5 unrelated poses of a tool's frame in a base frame.
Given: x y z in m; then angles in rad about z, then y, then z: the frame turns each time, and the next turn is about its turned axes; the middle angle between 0 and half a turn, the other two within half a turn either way.
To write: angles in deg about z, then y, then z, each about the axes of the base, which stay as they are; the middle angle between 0 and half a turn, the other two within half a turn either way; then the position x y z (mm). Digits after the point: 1 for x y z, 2 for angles.
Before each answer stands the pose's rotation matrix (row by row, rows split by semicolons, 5 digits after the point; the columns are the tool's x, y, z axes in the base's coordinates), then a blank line. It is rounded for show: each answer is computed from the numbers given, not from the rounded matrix.
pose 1, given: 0.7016, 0.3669, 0.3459, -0.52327, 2.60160, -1.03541
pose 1, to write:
-0.80882 -0.38404 0.44533; -0.52632 0.81054 -0.25692; -0.26230 -0.44219 -0.85771

-59.32, 149.06, -29.98, 701.6, 366.9, 345.9
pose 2, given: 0.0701, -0.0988, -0.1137, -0.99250, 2.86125, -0.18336
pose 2, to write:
-0.66914 0.72758 0.15124; 0.69155 0.68416 -0.23169; -0.27205 -0.05045 -0.96096

-10.51, 163.94, -56.87, 70.1, -98.8, -113.7
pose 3, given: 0.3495, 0.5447, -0.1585, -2.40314, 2.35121, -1.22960
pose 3, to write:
-0.46024 0.71555 -0.52551; 0.85536 0.19885 -0.47835; -0.23778 -0.66966 -0.70357

-70.45, 134.71, -137.69, 349.5, 544.7, -158.5
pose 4, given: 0.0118, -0.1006, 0.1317, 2.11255, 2.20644, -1.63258
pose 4, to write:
0.83627 0.35845 -0.41493; 0.54606 -0.47587 0.68946; 0.04969 -0.80315 -0.59370

-93.54, 126.42, 121.04, 11.8, -100.6, 131.7
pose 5, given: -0.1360, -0.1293, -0.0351, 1.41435, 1.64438, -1.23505
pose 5, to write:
0.92886 -0.33627 0.15539; -0.17104 -0.01723 0.98511; -0.32858 -0.94161 -0.07352

-70.76, 94.22, 81.04, -136.0, -129.3, -35.1
